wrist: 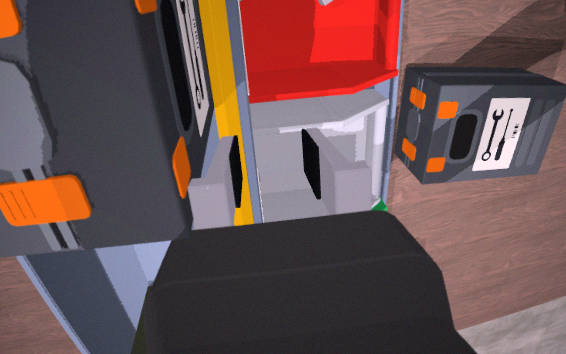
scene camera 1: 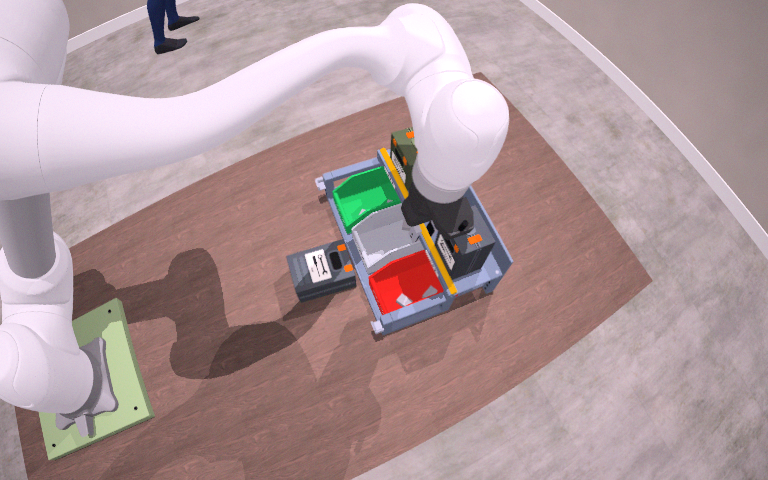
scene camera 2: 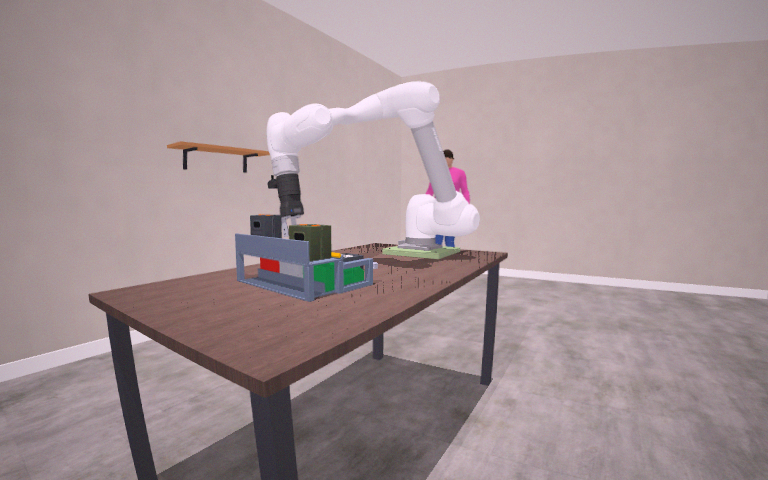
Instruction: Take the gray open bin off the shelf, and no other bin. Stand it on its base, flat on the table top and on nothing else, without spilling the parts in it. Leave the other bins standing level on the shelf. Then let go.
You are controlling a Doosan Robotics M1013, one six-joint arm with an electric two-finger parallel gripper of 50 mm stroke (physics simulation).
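Places are measured from the arm's base along level axes (x ahead, y left, z up), in millimetres.
Where they show: gripper, fingertip midpoint: (wrist: 271, 153) (scene camera 1: 421, 234); arm's base, origin of the base link: (scene camera 1: 82, 383) (scene camera 2: 420, 247).
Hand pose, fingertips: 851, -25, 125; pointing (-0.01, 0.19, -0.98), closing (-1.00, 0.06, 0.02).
Things, the pixels of their top centre, and the offset from my fingertips, as dx, dy, dz.
- gray open bin, middle of its top: (wrist: 296, 189) (scene camera 1: 396, 226) (scene camera 2: 308, 257) -16, +68, -69
- red bin, middle of its top: (wrist: 297, 17) (scene camera 1: 417, 277) -29, -54, -69
- green bin, middle of its top: (wrist: 310, 285) (scene camera 1: 374, 187) (scene camera 2: 333, 261) -19, +178, -69
- yellow strip, middle of its top: (wrist: 243, 222) (scene camera 1: 416, 213) +25, +63, -33
- olive toolbox, middle of its top: (scene camera 1: 417, 143) (scene camera 2: 309, 224) +78, +173, +49
The gray open bin (scene camera 1: 379, 240) (scene camera 2: 291, 268) (wrist: 320, 109) sits in the shelf (scene camera 1: 404, 323) (scene camera 2: 271, 244), between the red bin (scene camera 1: 404, 277) (wrist: 345, 35) and the green bin (scene camera 1: 362, 196) (scene camera 2: 323, 276) (wrist: 381, 205). My gripper (wrist: 271, 153) (scene camera 2: 289, 227) points down, partly open and empty, at the gray bin's rear edge. In the wrist view one finger is over the yellow strip and the other over the bin's inside; the rear edge shows between them. Whether they touch anything is unclear. The parts in the gray bin are hard to make out.
A dark toolbox (scene camera 1: 474, 257) (scene camera 2: 263, 226) (wrist: 100, 110) stands close beside the fingers, behind the yellow strip (scene camera 1: 438, 257) (wrist: 220, 75). An olive toolbox (scene camera 1: 399, 148) (scene camera 2: 320, 243) stands on the gripper's other side. Another dark toolbox (scene camera 1: 308, 288) (wrist: 487, 90) lies on the table before the shelf.
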